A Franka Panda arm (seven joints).
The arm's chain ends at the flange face. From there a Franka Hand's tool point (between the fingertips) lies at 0.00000 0.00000 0.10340 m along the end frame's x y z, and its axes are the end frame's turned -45 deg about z.
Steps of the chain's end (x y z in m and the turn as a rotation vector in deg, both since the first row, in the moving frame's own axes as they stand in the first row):
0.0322, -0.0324, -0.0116, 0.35, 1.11, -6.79
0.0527, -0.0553, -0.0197, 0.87, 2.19, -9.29
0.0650, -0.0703, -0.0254, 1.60, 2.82, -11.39
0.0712, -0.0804, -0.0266, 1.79, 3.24, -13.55
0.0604, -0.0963, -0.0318, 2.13, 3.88, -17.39
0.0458, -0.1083, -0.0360, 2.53, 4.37, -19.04
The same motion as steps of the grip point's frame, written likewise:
0.0476, 0.0007, -0.0116, -0.54, 1.03, -6.79
0.0804, -0.0005, -0.0198, -0.93, 2.16, -9.29
0.1014, -0.0028, -0.0256, -0.86, 3.13, -11.39
0.1138, -0.0054, -0.0268, -1.03, 3.56, -13.55
0.1187, -0.0243, -0.0321, -1.24, 4.25, -17.39
0.1180, -0.0433, -0.0364, -1.30, 4.88, -19.04

